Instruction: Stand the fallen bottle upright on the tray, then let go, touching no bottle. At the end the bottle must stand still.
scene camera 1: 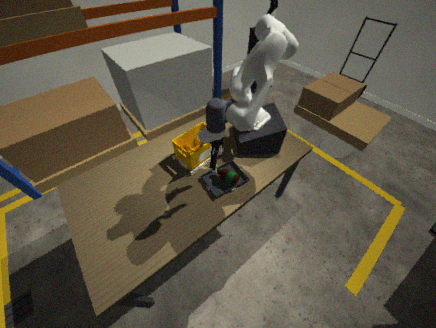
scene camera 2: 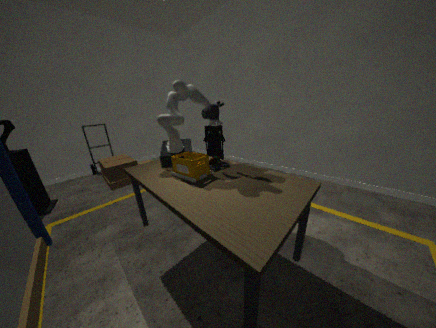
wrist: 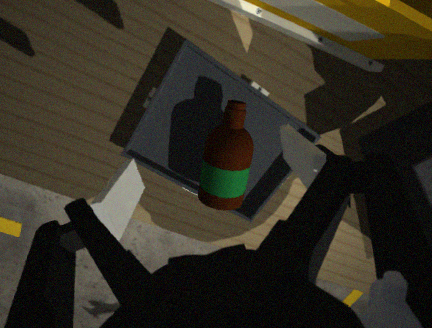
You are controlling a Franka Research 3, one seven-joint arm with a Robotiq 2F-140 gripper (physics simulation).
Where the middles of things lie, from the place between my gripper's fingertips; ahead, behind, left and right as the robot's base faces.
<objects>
Now: the brown bottle (wrist: 228,151) 14 cm below my hand, 6 cm behind it and 2 cm to the left of it.
</objects>
